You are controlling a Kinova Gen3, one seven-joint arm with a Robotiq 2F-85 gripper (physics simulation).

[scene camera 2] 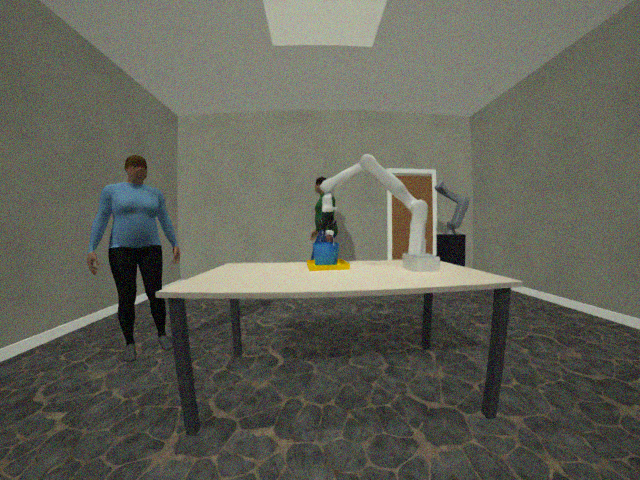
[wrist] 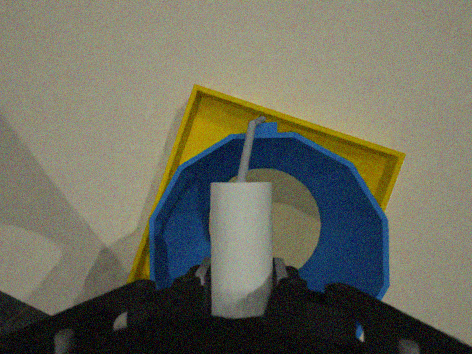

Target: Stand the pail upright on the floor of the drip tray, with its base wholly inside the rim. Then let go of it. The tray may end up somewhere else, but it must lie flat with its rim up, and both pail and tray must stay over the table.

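Places are measured from the arm's base along level axes (x left, y up, z ahead), in millimetres.
Where they show: gripper, fingertip midpoint: (scene camera 2: 327,235) (wrist: 244,274); arm's base at its link origin: (scene camera 2: 415,254).
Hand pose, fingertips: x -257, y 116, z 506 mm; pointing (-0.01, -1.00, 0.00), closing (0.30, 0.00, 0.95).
Each offset is from my fingertips to the top centre of the thing. "*": to the spot under its first point. Level surfaces: height alone.
The blue pail {* dx +82, dy -111, dz +31 mm} (scene camera 2: 325,253) (wrist: 350,230) is upright over the yellow drip tray {dx +4, dy -178, dz +9 mm} (scene camera 2: 336,267) (wrist: 195,112). In the scene view its lower edge meets the tray's rim line; whether its base touches the tray floor is hidden. In the wrist view the pail covers much of the tray, whose far corners show beyond it, and the base's place inside the rim cannot be seen. The tray lies flat on the table, rim up. My gripper (scene camera 2: 329,235) (wrist: 244,274) is above the pail, shut on the white grip {dx +2, dy +40, dz +0 mm} (wrist: 241,240) of its handle, a thin grey wire {* dx +66, dy +10, dz -18 mm} (wrist: 246,155).
The tray stands toward the far side of the pale table {dy -211 mm} (scene camera 2: 268,281), left of the arm's white base (scene camera 2: 421,262). A person in blue (scene camera 2: 135,214) stands left of the table. A person in green (scene camera 2: 318,206) is behind my gripper.
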